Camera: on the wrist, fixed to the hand. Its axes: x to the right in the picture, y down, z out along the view.
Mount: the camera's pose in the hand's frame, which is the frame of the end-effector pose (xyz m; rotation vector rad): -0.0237 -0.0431 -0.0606 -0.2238 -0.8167 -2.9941
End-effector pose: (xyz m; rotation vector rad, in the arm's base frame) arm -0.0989 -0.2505 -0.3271 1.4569 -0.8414 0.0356
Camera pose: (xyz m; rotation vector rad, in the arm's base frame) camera -0.0655 -0.1939 -0.3692 -1.0030 -1.3579 2.5870
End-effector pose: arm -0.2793 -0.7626 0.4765 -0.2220 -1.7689 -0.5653
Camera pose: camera -0.2395 -0.8257 0.4536 -1.5564 0.6025 1.5072
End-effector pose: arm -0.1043 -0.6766 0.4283 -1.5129 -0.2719 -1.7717
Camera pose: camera -0.1784 -0.6746 0.4038 0.2566 1.3744 0.5165
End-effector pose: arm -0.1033 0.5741 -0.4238 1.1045 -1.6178 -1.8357
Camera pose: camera -0.0339 0.5650 -0.4584 -0.8258 -0.7943 0.8163
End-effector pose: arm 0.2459 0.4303 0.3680 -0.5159 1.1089 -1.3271
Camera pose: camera 0.1756 0.4592 0.3857 1.6510 0.8207 1.2728
